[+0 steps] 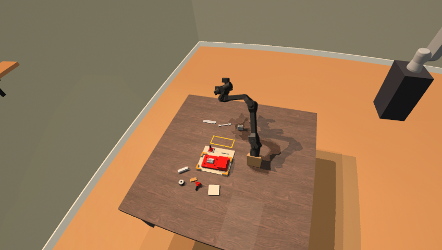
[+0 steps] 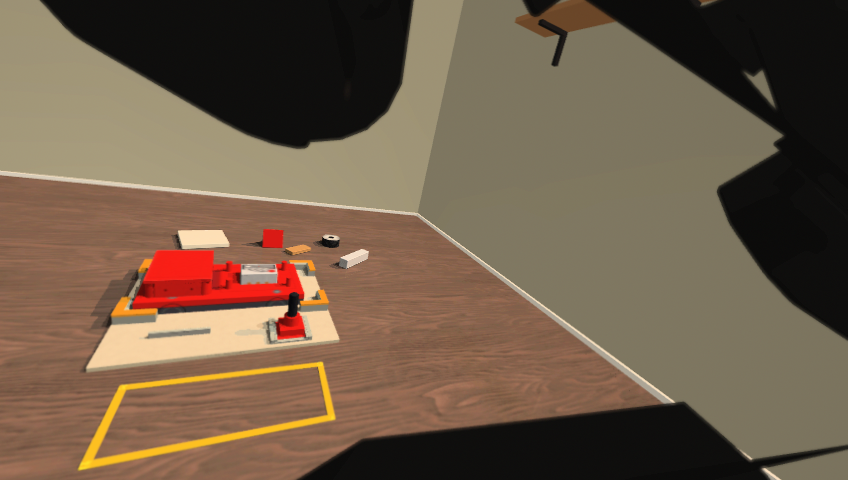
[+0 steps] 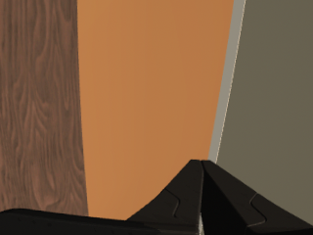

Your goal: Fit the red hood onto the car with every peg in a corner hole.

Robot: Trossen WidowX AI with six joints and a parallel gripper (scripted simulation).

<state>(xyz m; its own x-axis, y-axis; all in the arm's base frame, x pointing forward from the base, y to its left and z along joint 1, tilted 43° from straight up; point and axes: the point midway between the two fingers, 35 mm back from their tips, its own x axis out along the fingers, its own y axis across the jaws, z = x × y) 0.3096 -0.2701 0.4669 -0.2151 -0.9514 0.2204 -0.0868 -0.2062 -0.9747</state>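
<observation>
The hood lies 6 cm behind my gripper tip, 61 cm to the left of it and 22 cm below it. The rest, counted from my gripper tip: wooden block 13 cm ahead, 77 cm to the left, 25 cm below; then tan jig 1 cm ahead, 59 cm to the left, 25 cm below; then grey engine block 4 cm ahead, 61 cm to the left, 23 cm below.
</observation>
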